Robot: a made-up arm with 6 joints. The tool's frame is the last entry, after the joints. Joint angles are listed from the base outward.
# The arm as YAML. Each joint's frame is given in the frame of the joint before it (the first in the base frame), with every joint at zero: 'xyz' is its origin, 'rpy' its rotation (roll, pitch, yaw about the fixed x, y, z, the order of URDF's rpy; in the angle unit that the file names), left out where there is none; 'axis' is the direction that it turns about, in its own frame. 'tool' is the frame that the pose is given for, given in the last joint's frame.
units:
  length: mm
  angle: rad
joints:
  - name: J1
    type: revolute
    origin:
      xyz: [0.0, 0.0, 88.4]
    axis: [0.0, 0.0, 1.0]
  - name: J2
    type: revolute
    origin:
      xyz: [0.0, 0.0, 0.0]
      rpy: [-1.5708, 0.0, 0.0]
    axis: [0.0, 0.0, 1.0]
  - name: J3
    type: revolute
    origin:
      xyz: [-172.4, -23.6, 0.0]
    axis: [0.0, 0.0, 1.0]
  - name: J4
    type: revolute
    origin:
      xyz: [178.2, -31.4, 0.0]
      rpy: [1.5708, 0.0, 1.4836]
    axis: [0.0, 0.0, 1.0]
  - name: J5
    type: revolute
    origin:
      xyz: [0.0, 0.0, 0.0]
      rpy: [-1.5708, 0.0, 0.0]
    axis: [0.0, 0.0, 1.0]
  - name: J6
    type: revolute
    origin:
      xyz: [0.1, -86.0, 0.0]
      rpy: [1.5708, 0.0, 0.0]
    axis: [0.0, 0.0, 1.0]
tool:
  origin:
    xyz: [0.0, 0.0, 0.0]
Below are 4 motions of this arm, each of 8 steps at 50 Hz.
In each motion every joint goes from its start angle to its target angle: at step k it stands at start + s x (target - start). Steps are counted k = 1, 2, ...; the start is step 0. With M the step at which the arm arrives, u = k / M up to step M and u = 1 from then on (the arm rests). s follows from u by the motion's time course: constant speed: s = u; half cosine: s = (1 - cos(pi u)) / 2; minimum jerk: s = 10 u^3 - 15 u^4 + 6 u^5.
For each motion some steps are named. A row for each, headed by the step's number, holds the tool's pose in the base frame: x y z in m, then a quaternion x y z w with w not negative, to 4 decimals.
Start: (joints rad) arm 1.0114 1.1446 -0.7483 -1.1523 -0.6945 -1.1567
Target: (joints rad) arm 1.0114 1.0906 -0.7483 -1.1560 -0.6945 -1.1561
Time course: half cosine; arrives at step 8
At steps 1, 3, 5, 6, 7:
1: 0.0616 0.1930 0.2169 -0.6580 -0.2434 -0.2031 0.6830
3: 0.0606 0.1914 0.2197 -0.6530 -0.2452 -0.2072 0.6859
5: 0.0591 0.1891 0.2236 -0.6460 -0.2476 -0.2130 0.6900
6: 0.0584 0.1880 0.2252 -0.6429 -0.2487 -0.2154 0.6916
7: 0.0580 0.1874 0.2263 -0.6409 -0.2494 -0.2171 0.6928

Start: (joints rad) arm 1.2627 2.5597 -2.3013 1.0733 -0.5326 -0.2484
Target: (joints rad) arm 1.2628 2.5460 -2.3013 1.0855 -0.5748 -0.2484
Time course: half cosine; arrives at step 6
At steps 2, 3, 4, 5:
2: 0.1625 0.3820 0.1579 0.0078 0.6712 0.5315 0.5167
3: 0.1630 0.3811 0.1596 0.0129 0.6686 0.5318 0.5196
4: 0.1635 0.3802 0.1613 0.0181 0.6660 0.5321 0.5224
5: 0.1639 0.3796 0.1626 0.0218 0.6641 0.5324 0.5245

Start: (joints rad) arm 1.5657 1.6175 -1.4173 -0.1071 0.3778 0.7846
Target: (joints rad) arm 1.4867 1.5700 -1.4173 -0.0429 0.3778 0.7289
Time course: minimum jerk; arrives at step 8
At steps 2, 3, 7, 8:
2: 0.0070 0.2876 0.2158 -0.3528 0.7798 0.4587 0.2388
3: 0.0105 0.2865 0.2181 -0.3473 0.7801 0.4609 0.2416
7: 0.0247 0.2810 0.2276 -0.3248 0.7805 0.4700 0.2538
8: 0.0250 0.2809 0.2278 -0.3243 0.7805 0.4702 0.2541

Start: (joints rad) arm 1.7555 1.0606 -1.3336 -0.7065 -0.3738 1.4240
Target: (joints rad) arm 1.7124 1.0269 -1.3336 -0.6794 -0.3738 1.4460
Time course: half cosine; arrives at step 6
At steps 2, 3, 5, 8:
2: -0.0482 0.1576 0.3807 -0.2993 0.3352 0.8638 0.2277
3: -0.0459 0.1557 0.3822 -0.2929 0.3350 0.8658 0.2287
5: -0.0421 0.1522 0.3847 -0.2818 0.3344 0.8693 0.2304
8: -0.0415 0.1517 0.3851 -0.2801 0.3343 0.8698 0.2307

